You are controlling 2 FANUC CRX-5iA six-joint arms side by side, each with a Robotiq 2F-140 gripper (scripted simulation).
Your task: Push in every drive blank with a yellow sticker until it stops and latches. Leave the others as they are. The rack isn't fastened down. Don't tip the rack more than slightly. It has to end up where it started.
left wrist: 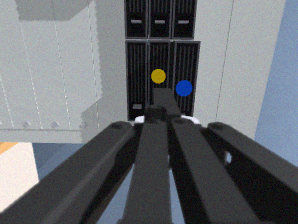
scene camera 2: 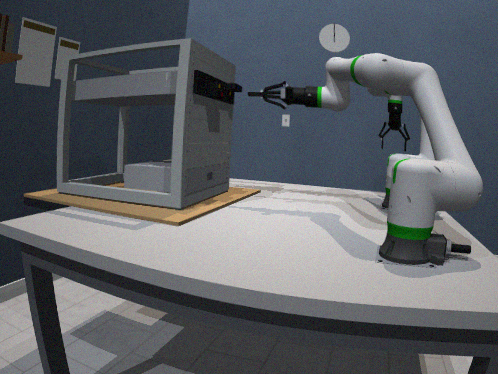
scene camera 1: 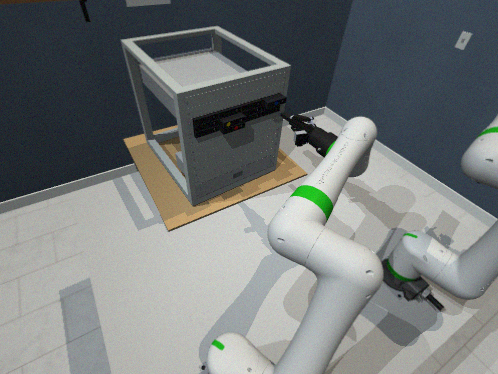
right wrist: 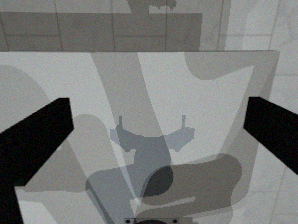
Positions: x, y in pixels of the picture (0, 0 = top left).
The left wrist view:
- my left gripper: 161, 102
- grey rack: 70, 70
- blue-stickered drive blank: 184, 55
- yellow-stickered drive blank: 158, 50
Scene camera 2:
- grey rack: 189, 182
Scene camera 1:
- grey rack: 197, 83
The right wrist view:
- my right gripper: 158, 113
